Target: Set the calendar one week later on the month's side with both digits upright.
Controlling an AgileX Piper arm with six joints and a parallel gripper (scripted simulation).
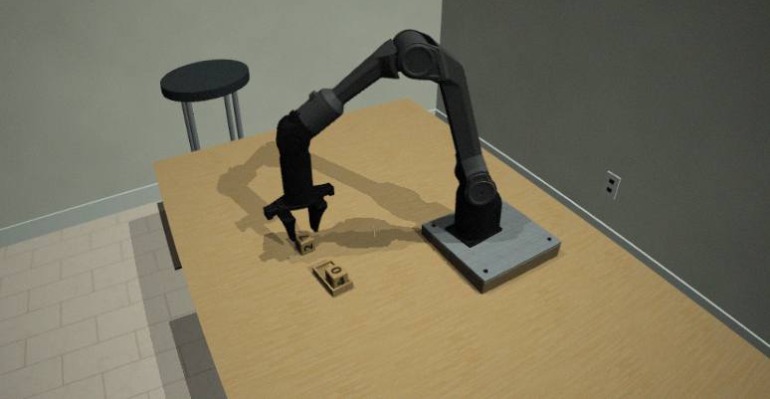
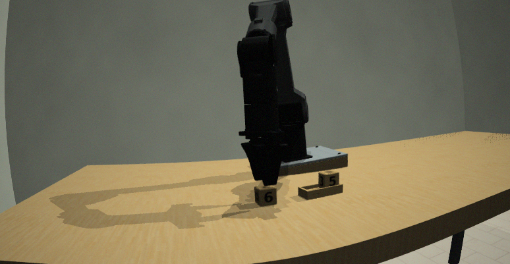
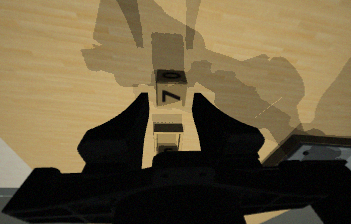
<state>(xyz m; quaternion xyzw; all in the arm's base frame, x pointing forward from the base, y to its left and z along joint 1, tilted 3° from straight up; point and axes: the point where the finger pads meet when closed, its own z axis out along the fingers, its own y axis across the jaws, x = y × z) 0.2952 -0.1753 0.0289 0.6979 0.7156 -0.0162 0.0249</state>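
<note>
My gripper is now 110 mm to the right of the small wooden tray and 40 mm above it.
</note>
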